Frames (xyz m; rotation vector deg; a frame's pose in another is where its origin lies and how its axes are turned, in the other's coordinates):
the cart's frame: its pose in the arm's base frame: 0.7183 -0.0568 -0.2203 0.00 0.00 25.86
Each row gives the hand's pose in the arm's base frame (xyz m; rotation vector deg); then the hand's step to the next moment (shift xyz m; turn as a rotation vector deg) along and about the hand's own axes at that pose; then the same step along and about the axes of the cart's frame.
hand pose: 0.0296 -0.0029 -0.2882 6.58 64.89 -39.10
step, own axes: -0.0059 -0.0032 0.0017 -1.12 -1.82 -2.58
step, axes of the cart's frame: -0.0020 0.0002 0.0066 -2.95 1.57 0.28
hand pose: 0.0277 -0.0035 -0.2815 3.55 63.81 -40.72
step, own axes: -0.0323 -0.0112 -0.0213 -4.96 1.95 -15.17
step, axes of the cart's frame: -0.0213 0.0274 0.0204 -6.74 14.18 -3.47
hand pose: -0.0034 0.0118 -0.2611 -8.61 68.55 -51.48
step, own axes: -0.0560 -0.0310 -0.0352 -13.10 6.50 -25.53
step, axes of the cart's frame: -0.0326 0.0483 0.0441 -7.84 28.06 -4.08
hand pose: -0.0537 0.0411 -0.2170 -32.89 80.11 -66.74
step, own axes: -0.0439 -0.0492 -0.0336 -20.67 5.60 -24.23
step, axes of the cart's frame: -0.0195 0.0425 0.0573 -3.00 32.20 0.32
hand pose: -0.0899 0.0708 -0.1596 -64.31 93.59 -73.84
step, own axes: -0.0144 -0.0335 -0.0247 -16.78 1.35 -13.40
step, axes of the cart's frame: -0.0032 0.0213 0.0384 2.32 21.29 2.10
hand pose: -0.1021 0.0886 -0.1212 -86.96 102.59 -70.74
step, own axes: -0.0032 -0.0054 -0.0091 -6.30 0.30 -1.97
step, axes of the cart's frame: -0.0008 0.0072 0.0084 2.79 5.97 -0.48
